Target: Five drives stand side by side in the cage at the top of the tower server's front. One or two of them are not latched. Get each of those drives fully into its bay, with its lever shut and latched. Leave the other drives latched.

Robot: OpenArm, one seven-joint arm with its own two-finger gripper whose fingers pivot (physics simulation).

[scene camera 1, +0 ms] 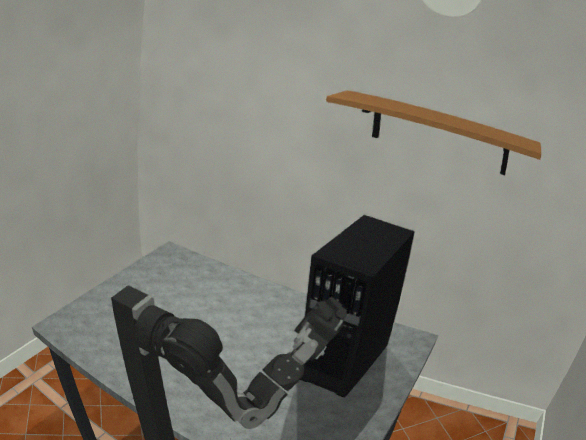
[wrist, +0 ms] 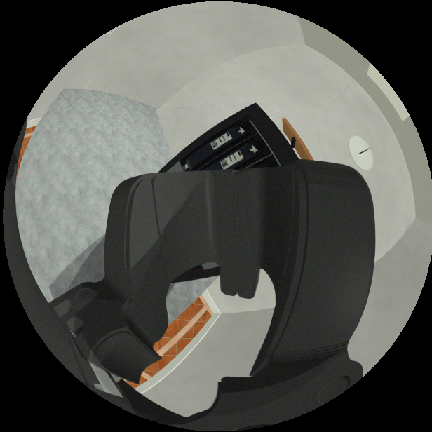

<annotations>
My gripper shows in scene camera 1 and in the wrist view. One and the same spot on my gripper: (wrist: pixel 309 224) is (scene camera 1: pixel 329 305).
</annotations>
